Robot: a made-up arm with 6 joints. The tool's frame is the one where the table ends. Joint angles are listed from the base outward.
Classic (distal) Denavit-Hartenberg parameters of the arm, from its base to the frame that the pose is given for. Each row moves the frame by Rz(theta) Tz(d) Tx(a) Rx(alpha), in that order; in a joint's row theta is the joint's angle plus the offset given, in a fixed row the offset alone. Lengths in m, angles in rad.
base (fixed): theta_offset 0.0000, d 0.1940, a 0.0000, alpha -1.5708
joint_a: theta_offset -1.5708, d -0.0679, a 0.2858, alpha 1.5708
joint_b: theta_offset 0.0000, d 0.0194, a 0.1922, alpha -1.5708
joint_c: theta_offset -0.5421, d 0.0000, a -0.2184, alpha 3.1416
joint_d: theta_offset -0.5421, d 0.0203, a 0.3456, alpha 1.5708
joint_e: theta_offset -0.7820, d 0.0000, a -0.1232, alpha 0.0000
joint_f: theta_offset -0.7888, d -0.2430, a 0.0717, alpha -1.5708
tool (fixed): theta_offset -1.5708, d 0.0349, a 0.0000, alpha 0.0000
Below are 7 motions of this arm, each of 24 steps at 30 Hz.
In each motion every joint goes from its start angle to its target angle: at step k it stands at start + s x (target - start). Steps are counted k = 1, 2, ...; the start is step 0. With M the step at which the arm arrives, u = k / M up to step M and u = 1 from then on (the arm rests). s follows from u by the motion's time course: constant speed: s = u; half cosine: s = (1 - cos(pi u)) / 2; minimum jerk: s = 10 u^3 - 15 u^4 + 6 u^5.
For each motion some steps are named. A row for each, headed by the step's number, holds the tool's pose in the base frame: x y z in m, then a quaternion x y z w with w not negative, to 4 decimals.
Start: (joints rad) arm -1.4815 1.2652 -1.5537 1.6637 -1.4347 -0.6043
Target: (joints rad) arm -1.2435 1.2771 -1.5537 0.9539 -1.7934 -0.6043
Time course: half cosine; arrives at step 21
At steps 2, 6, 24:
2: -0.3504 -0.1268 0.6618 -0.2783 0.6854 0.2615 0.6200
6: -0.3270 -0.1596 0.6338 -0.2464 0.6851 0.3254 0.6033
24: -0.2897 -0.2398 0.4434 -0.0497 0.6064 0.5856 0.5356

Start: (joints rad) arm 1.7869 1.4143 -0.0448 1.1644 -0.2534 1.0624
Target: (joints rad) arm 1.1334 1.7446 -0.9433 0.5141 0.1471 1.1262
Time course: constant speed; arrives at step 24
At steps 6, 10, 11, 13, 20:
6: 0.3969 -0.1622 0.4412 0.2469 0.4162 0.5471 0.6830
10: 0.3756 -0.1495 0.4517 0.2451 0.3955 0.5721 0.6754
11: 0.3704 -0.1457 0.4545 0.2440 0.3909 0.5784 0.6732
13: 0.3599 -0.1374 0.4604 0.2413 0.3825 0.5908 0.6682
20: 0.3202 -0.1028 0.4843 0.2244 0.3612 0.6325 0.6474

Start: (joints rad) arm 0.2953 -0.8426 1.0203 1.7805 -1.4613 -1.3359
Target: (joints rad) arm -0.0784 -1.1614 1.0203 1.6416 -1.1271 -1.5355
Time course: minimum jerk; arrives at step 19
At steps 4, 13, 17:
4: -0.4671 -0.2548 0.5490 -0.8042 0.1634 -0.2487 0.5145
13: -0.5148 -0.2537 0.3640 -0.6737 0.0981 -0.3045 0.6662
17: -0.5165 -0.2506 0.3207 -0.6396 0.0762 -0.3129 0.6980

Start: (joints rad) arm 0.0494 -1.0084 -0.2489 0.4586 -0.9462 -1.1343
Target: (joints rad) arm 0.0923 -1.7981 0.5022 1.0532 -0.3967 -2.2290
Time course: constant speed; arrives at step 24
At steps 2, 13, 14, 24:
2: -0.2292 -0.2179 0.4019 -0.4809 0.0315 -0.3275 0.8127
13: -0.2730 -0.1441 0.3390 -0.4412 0.1315 -0.2735 0.8446
14: -0.2777 -0.1370 0.3360 -0.4373 0.1393 -0.2674 0.8472
24: -0.3289 -0.0714 0.3258 -0.3966 0.2032 -0.1999 0.8726

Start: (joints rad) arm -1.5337 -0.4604 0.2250 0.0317 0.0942 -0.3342
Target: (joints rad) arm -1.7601 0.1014 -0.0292 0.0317 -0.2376 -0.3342
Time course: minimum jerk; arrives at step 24
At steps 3, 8, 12, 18, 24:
3: -0.5448 -0.2147 0.0733 0.0512 -0.6246 0.0944 0.7736
8: -0.5462 -0.1889 0.0447 -0.0044 -0.6624 0.0274 0.7487
12: -0.5412 -0.1507 0.0020 -0.0837 -0.7069 -0.0763 0.6982
18: -0.5213 -0.0998 -0.0539 -0.1817 -0.7420 -0.2212 0.6062
24: -0.5138 -0.0869 -0.0678 -0.2049 -0.7460 -0.2590 0.5783

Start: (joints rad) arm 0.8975 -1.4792 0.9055 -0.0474 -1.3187 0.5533
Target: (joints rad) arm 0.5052 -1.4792 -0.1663 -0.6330 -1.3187 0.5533
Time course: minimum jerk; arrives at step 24
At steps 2, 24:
2: 0.2595 -0.4791 0.3061 0.4585 0.5395 0.2371 0.6651
24: 0.2034 -0.5486 0.4003 0.3812 0.3249 0.1168 0.8576

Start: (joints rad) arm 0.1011 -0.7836 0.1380 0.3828 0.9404 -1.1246
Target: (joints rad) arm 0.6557 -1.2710 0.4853 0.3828 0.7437 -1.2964
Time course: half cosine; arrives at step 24
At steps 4, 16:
4: -0.1632 -0.1427 0.6801 0.2927 -0.0306 -0.0746 0.9528
16: 0.0116 -0.2270 0.6749 0.3277 0.2459 -0.0808 0.9086

